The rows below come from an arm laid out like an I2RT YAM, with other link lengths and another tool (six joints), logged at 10 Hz.
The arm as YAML. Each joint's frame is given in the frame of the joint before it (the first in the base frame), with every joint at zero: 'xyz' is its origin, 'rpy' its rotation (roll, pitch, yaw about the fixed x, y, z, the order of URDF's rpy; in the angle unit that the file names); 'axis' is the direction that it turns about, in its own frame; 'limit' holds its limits. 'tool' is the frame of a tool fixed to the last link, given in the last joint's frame.
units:
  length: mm
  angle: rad
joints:
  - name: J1
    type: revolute
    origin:
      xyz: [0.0, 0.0, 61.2]
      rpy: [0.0, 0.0, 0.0]
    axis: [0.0, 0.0, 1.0]
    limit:
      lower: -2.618
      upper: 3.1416
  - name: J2
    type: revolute
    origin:
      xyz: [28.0, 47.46, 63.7]
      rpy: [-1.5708, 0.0, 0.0]
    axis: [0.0, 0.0, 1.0]
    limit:
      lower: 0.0
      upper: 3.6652
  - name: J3
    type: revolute
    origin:
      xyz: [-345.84, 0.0, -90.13]
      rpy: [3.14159, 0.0, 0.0]
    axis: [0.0, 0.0, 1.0]
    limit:
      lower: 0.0
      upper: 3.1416
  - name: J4
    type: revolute
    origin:
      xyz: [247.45, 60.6, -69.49]
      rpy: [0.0, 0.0, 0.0]
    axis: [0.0, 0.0, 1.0]
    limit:
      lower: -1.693
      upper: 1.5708
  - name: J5
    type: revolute
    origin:
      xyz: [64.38, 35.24, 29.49]
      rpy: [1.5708, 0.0, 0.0]
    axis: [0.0, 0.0, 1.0]
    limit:
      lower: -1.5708
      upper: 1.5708
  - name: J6
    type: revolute
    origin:
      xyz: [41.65, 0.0, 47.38]
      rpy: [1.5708, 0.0, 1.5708]
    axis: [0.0, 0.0, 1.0]
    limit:
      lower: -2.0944
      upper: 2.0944
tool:
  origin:
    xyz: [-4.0, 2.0, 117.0]
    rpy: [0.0, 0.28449, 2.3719]
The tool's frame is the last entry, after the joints.
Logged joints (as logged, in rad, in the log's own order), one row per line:
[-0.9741 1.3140 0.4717 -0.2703 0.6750 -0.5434]
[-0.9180 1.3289 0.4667 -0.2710 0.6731 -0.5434]
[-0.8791 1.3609 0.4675 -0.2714 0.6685 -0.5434]
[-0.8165 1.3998 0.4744 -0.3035 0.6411 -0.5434]
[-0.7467 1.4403 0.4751 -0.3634 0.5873 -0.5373]
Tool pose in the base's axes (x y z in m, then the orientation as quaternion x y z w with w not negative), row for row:
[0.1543 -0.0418 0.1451 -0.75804 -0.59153 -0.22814 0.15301]
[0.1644 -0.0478 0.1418 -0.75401 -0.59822 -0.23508 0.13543]
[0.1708 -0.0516 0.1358 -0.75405 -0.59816 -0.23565 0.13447]
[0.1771 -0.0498 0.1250 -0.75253 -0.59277 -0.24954 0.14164]
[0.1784 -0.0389 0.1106 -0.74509 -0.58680 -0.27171 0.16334]
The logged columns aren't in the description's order. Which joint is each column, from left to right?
Columns, left to right: J4, J2, J6, J5, J3, J1.
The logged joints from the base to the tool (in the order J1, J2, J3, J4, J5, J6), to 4 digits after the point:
[-0.5434 1.3140 0.6750 -0.9741 -0.2703 0.4717]
[-0.5434 1.3289 0.6731 -0.9180 -0.2710 0.4667]
[-0.5434 1.3609 0.6685 -0.8791 -0.2714 0.4675]
[-0.5434 1.3998 0.6411 -0.8165 -0.3035 0.4744]
[-0.5373 1.4403 0.5873 -0.7467 -0.3634 0.4751]

